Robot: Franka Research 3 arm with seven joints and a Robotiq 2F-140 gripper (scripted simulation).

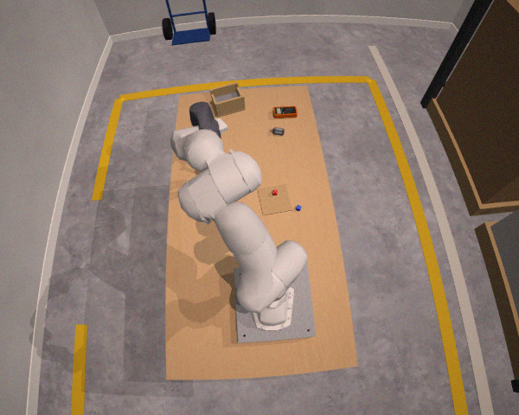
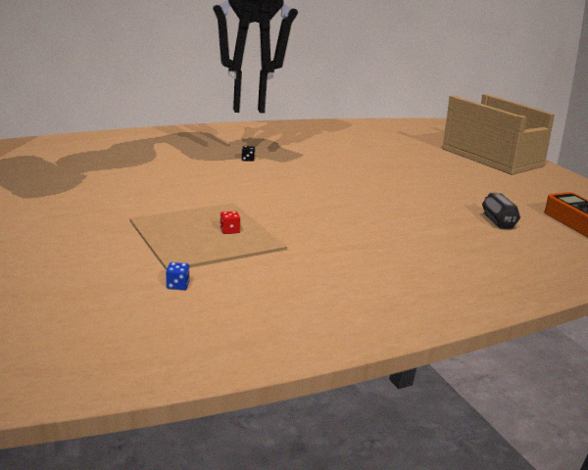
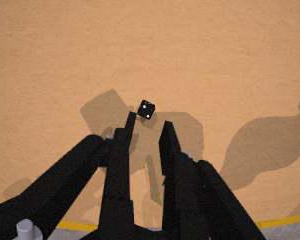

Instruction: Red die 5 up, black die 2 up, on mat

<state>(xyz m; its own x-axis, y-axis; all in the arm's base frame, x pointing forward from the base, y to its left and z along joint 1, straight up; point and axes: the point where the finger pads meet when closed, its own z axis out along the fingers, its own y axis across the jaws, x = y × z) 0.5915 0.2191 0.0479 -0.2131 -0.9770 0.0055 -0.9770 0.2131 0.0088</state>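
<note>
Right now my hand is 10 cm above the black die. From my hand the other things lie so: dark grey device (26 cm ahead, 31 cm to the right, 10 cm below); red die (11 cm behind, 27 cm to the right, 10 cm below); thin tan mat (14 cm behind, 27 cm to the right, 11 cm below).
</note>
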